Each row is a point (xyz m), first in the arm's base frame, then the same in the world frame.
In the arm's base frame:
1: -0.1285 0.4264 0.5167
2: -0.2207 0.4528 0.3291
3: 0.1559 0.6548 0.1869
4: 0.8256 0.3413 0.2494
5: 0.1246 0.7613 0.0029
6: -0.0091 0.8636 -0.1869
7: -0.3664 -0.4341 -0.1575
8: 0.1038 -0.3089 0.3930
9: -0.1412 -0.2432 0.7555
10: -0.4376 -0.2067 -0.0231
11: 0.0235 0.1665 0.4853
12: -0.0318 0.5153 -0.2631
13: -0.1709 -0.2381 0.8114
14: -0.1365 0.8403 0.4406
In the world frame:
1: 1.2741 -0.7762 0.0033
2: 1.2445 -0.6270 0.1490
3: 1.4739 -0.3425 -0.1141
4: 1.3003 -0.2289 -0.8266
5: 1.5326 -0.1652 -0.0078
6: 1.5684 -0.0164 0.1946
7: 0.2639 -0.3482 0.2218
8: 0.5804 -0.6918 -0.3453
9: 0.6773 -1.1007 -0.2067
10: 0.4986 -0.4639 0.3013
11: 1.0435 -0.7352 -0.1885
12: 1.2132 -0.0031 0.1580
13: 0.6888 -1.1618 -0.1940
14: 1.6553 -0.6476 0.1272

